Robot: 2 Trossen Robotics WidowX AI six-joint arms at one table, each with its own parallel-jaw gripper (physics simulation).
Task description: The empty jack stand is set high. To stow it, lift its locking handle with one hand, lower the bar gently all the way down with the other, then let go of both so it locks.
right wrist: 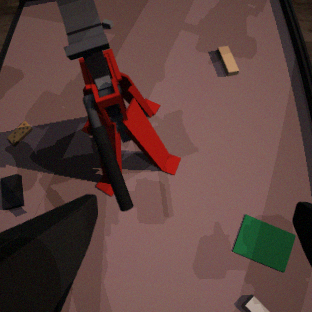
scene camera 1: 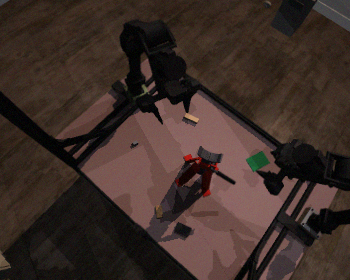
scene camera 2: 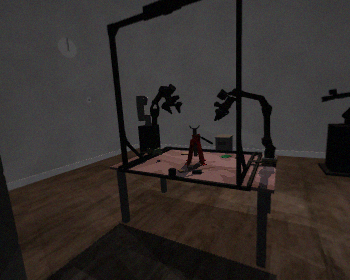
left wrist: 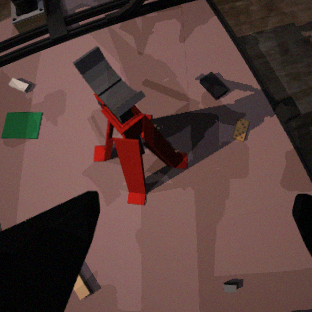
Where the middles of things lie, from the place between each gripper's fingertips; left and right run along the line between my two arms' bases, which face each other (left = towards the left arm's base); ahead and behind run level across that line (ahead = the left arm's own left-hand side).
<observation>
The grey saddle bar (right wrist: 85, 35) lies 23 cm below my left hand, 15 cm to the right of it and 1 cm ahead of it. From my left hand the other things lie so: dark locking handle (right wrist: 98, 131) (23 cm to the right, 22 cm below, 2 cm ahead); green square (right wrist: 258, 240) (41 cm below, 35 cm to the right, 26 cm ahead).
I see my right gripper 150 mm above the dark locking handle, 80 mm to the right of it and 70 mm past it. The rest, counted from my right hand: green square (340 mm below, 160 mm ahead, 40 mm to the right); then grey saddle bar (160 mm to the left, 160 mm below, 80 mm behind).
</observation>
